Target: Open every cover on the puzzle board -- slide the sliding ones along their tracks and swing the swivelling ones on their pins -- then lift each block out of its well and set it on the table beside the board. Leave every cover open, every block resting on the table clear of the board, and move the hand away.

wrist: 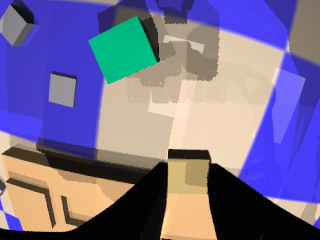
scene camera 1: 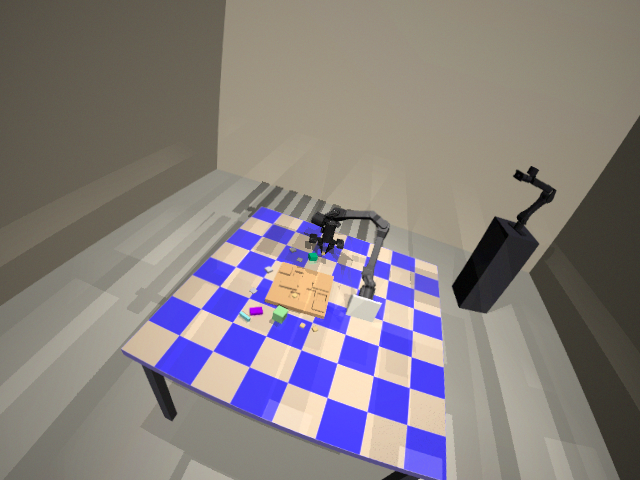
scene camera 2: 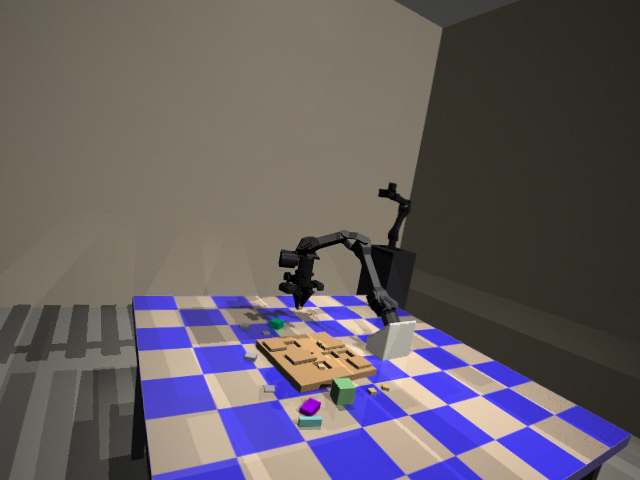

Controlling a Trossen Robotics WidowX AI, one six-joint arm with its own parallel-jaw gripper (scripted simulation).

Scene:
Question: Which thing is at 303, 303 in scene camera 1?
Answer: A tan puzzle board.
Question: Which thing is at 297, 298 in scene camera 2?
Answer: The gripper.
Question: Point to a tan puzzle board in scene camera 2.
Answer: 304, 377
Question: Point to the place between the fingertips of the gripper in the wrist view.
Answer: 187, 170

